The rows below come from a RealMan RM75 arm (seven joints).
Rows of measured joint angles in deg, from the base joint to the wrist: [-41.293, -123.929, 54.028, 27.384, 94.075, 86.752, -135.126]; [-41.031, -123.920, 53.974, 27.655, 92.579, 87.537, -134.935]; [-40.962, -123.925, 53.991, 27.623, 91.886, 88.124, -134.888]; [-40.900, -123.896, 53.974, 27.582, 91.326, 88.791, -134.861]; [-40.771, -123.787, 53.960, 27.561, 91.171, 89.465, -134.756]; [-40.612, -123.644, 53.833, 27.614, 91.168, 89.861, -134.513]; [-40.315, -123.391, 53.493, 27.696, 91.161, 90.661, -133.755]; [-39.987, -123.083, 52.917, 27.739, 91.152, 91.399, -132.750]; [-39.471, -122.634, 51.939, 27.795, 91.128, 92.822, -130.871]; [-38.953, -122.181, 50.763, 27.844, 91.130, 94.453, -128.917]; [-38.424, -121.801, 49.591, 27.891, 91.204, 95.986, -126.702]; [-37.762, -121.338, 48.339, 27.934, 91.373, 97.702, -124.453]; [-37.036, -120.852, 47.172, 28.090, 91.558, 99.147, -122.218]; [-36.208, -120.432, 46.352, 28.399, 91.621, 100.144, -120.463]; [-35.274, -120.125, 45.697, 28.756, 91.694, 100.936, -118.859]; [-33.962, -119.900, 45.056, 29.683, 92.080, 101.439, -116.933]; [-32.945, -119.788, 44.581, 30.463, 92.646, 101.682, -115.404]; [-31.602, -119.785, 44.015, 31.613, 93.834, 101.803, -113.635]
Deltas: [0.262, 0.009, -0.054, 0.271, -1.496, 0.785, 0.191]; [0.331, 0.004, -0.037, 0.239, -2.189, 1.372, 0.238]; [0.393, 0.033, -0.054, 0.198, -2.749, 2.039, 0.265]; [0.522, 0.142, -0.068, 0.177, -2.904, 2.713, 0.370]; [0.681, 0.285, -0.195, 0.230, -2.907, 3.109, 0.613]; [0.978, 0.538, -0.535, 0.312, -2.914, 3.909, 1.371]; [1.306, 0.846, -1.111, 0.355, -2.923, 4.647, 2.376]; [1.822, 1.295, -2.089, 0.411, -2.947, 6.070, 4.255]; [2.340, 1.748, -3.265, 0.460, -2.945, 7.701, 6.209]; [2.869, 2.128, -4.437, 0.507, -2.871, 9.234, 8.424]; [3.531, 2.591, -5.689, 0.550, -2.702, 10.950, 10.673]; [4.257, 3.077, -6.856, 0.706, -2.517, 12.395, 12.908]; [5.085, 3.497, -7.676, 1.015, -2.454, 13.392, 14.663]; [6.019, 3.804, -8.331, 1.372, -2.381, 14.184, 16.267]; [7.331, 4.029, -8.972, 2.299, -1.995, 14.687, 18.193]; [8.348, 4.141, -9.447, 3.079, -1.429, 14.930, 19.722]; [9.691, 4.144, -10.013, 4.229, -0.241, 15.051, 21.491]
